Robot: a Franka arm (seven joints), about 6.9 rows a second.
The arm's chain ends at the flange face. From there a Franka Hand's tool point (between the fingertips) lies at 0.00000 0.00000 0.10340 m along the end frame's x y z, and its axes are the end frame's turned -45 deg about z.
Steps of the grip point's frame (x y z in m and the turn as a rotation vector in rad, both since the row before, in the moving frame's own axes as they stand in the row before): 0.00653 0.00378 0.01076 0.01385 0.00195 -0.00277; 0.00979 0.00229 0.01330 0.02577 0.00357 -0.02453; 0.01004 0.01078 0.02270 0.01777 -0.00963 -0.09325
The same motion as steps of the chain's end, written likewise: 0.00816 -0.00079 0.01077 0.01117 -0.00841 -0.00277; 0.01019 -0.00318 0.01333 0.02075 -0.01570 -0.02453; 0.01675 0.00102 0.02272 0.00576 -0.01937 -0.09325
